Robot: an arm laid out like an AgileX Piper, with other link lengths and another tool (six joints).
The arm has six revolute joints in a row. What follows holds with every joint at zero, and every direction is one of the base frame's.
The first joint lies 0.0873 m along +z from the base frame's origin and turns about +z.
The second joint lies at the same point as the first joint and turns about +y.
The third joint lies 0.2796 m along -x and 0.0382 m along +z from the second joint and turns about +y.
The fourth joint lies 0.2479 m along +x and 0.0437 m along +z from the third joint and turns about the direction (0.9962, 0, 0.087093).
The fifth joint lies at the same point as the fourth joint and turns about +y.
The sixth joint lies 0.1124 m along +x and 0.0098 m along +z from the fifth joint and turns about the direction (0.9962, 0, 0.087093).
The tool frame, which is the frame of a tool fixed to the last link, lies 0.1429 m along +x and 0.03 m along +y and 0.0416 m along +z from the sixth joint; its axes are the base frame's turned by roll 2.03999, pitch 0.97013 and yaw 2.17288 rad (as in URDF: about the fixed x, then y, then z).
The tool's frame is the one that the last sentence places.
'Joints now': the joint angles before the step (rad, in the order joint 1, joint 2, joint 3, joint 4, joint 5, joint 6). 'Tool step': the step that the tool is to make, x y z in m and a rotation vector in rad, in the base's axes. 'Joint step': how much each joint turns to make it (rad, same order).
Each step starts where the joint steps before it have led.
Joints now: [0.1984, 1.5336, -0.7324, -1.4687, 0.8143, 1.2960]
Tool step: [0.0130, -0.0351, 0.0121, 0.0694, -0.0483, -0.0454]
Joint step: [-0.1572, -0.0002, -0.0581, -0.0064, -0.1257, -0.0211]
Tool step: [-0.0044, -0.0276, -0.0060, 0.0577, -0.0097, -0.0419]
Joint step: [-0.1153, 0.0013, 0.0001, -0.0004, -0.0939, 0.0019]
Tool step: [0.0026, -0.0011, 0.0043, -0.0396, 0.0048, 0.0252]
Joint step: [-0.0015, -0.0001, -0.0001, -0.0453, 0.0033, -0.0032]
